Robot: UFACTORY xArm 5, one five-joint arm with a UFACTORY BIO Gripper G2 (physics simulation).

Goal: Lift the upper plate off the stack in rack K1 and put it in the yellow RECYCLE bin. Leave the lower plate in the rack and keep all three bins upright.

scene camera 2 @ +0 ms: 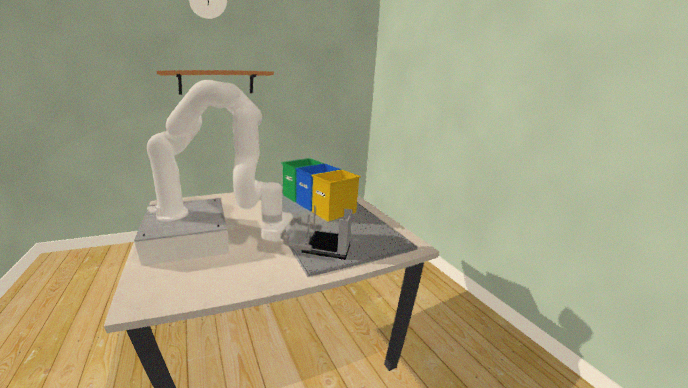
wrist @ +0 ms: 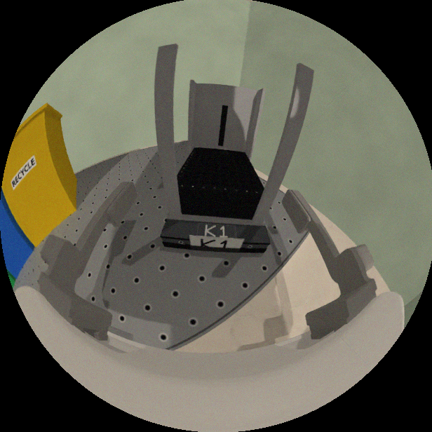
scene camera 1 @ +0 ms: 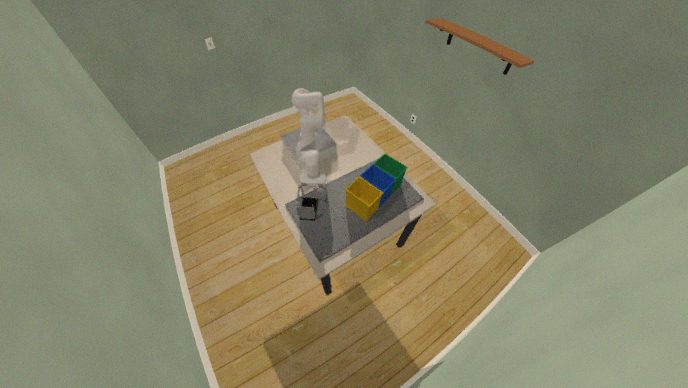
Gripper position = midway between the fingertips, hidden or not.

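Note:
The gripper [scene camera 2: 316, 237] is visible in the scene, and the wrist view shows the gripper [wrist: 210, 189] as well. A blue bin [scene camera 2: 304, 192] shares the scene with a yellow recycle bin [scene camera 2: 334, 191], and scene camera 1 also shows the yellow recycle bin [scene camera 1: 362, 198]. There is a black plate [wrist: 218, 177], and also a black plate [wrist: 216, 211].

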